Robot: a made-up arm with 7 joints. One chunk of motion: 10 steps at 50 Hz.
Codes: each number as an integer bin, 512 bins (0 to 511) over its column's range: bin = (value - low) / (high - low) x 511, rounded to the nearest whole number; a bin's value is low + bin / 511 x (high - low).
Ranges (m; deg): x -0.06..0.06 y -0.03..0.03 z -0.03..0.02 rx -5..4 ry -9..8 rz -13..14
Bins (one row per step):
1: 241 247 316 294 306 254
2: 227 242 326 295 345 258
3: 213 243 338 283 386 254
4: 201 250 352 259 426 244
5: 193 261 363 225 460 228
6: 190 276 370 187 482 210
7: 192 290 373 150 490 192
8: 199 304 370 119 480 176
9: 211 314 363 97 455 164
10: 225 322 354 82 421 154
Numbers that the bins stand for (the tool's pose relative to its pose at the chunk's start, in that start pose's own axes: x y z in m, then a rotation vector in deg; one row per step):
1: -0.0034 -0.0010 0.0009 0.18 1.18 0.42
2: -0.0067 -0.0016 0.0019 0.20 2.48 0.63
3: -0.0100 -0.0015 0.0031 -0.02 3.84 0.42
4: -0.0128 -0.0006 0.0044 -0.44 5.17 -0.11
5: -0.0147 0.0006 0.0055 -1.04 6.30 -0.95
6: -0.0154 0.0024 0.0062 -1.71 7.04 -1.90
7: -0.0149 0.0041 0.0065 -2.36 7.30 -2.86
8: -0.0133 0.0057 0.0062 -2.90 6.97 -3.70
9: -0.0105 0.0069 0.0055 -3.29 6.14 -4.33
10: -0.0072 0.0078 0.0046 -3.56 5.01 -4.86

